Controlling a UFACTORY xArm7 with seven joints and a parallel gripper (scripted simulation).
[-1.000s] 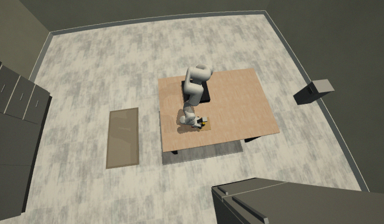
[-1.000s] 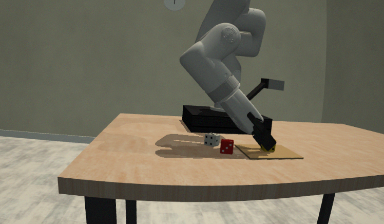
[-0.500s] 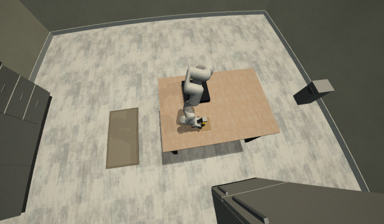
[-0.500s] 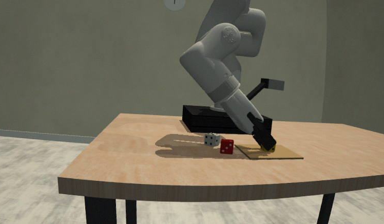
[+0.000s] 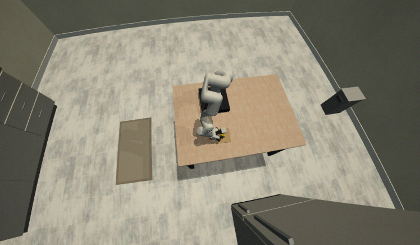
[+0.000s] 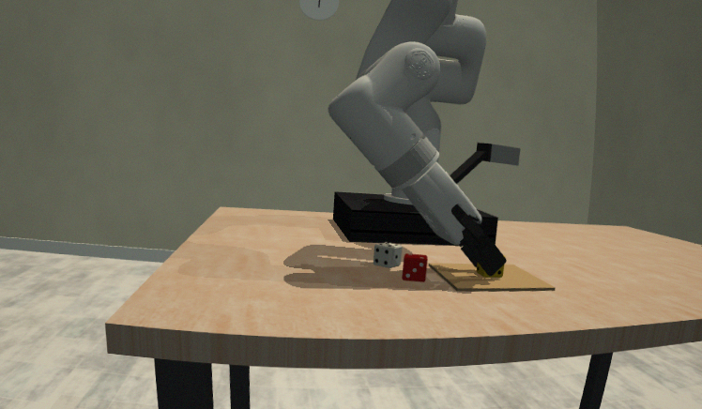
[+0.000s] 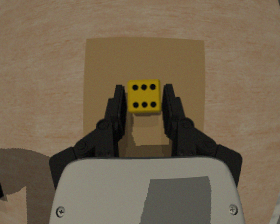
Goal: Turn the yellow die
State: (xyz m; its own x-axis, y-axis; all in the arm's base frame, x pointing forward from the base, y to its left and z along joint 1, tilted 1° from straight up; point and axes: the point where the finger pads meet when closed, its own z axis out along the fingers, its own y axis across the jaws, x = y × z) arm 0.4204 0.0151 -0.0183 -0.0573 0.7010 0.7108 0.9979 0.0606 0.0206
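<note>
Right now my hand is 1 cm to the right of the yellow die and 1 cm above it. From my hand the other things lie so: white die (12 cm to the right, 6 cm behind, 2 cm below); red die (10 cm to the right, 2 cm below, 1 cm ahead); tan mat (3 cm below, 1 cm to the left).
</note>
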